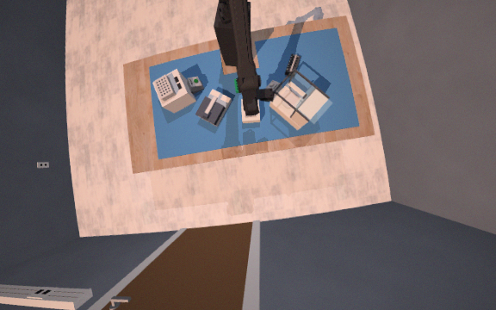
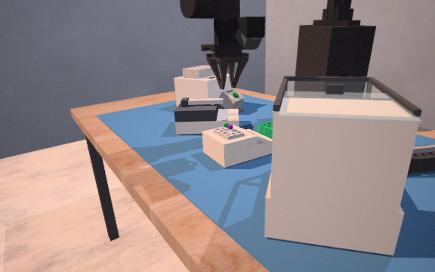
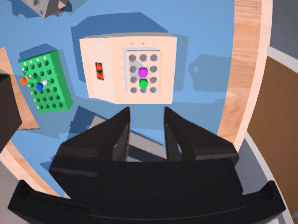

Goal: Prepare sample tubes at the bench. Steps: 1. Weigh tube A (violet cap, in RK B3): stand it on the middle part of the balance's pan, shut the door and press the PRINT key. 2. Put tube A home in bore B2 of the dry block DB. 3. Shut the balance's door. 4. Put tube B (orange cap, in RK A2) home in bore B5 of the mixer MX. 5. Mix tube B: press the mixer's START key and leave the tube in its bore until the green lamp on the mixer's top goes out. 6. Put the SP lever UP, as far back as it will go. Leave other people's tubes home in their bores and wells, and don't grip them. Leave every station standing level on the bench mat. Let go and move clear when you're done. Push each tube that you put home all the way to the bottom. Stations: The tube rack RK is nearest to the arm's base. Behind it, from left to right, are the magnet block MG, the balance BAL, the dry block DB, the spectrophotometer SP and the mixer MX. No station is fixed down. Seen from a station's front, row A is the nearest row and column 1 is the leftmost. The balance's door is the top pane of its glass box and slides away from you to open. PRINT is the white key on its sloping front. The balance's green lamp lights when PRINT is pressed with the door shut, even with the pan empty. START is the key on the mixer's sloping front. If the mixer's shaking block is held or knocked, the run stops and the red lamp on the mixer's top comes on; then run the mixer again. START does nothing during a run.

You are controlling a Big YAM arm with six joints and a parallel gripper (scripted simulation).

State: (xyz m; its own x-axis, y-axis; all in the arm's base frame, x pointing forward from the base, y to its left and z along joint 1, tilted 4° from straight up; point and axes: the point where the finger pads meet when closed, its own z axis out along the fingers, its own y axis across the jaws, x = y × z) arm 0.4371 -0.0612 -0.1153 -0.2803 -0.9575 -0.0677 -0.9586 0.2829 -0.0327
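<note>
Now: the balance door 290 mm to the left of my hand, 80 mm ahead of it and 20 mm above it. Round my hand: dry block (150 mm below, 30 mm behind); spectrophotometer lever (220 mm to the right, 130 mm behind, 100 mm below); blue-capped tube (200 mm behind, 160 mm below, 30 mm to the left).
</note>
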